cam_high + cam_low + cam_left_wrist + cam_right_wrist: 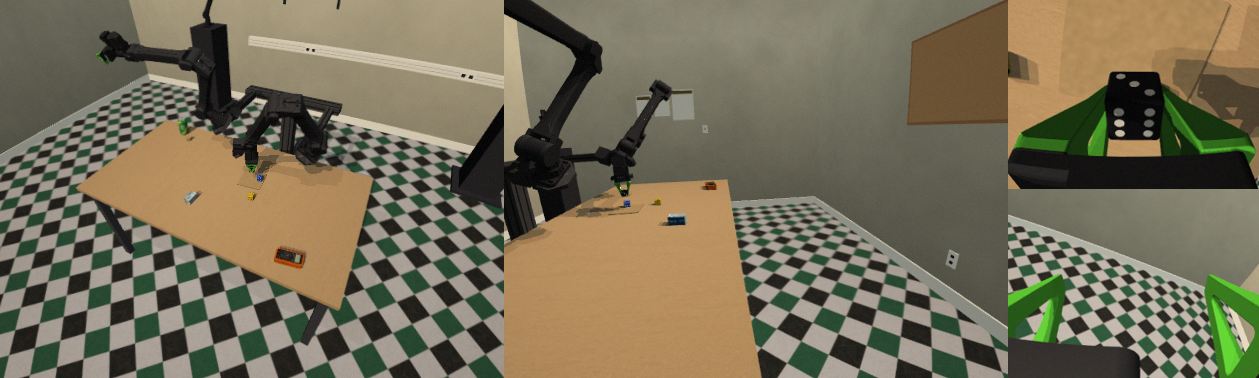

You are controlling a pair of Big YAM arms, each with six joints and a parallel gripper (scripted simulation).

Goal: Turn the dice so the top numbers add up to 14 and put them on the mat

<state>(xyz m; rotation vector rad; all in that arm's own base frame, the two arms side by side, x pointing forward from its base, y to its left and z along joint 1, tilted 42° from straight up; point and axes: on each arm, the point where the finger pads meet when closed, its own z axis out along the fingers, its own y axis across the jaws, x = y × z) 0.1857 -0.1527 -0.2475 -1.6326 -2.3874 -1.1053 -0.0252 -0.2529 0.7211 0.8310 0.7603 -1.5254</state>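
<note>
Now: left hand 80 mm above the tan mat. The rest, counted from my left hand: blue die: 20 mm behind, 40 mm to the left, 60 mm below; then black die: right at my left hand; then yellow die: 140 mm ahead, 70 mm to the left, 70 mm below.
</note>
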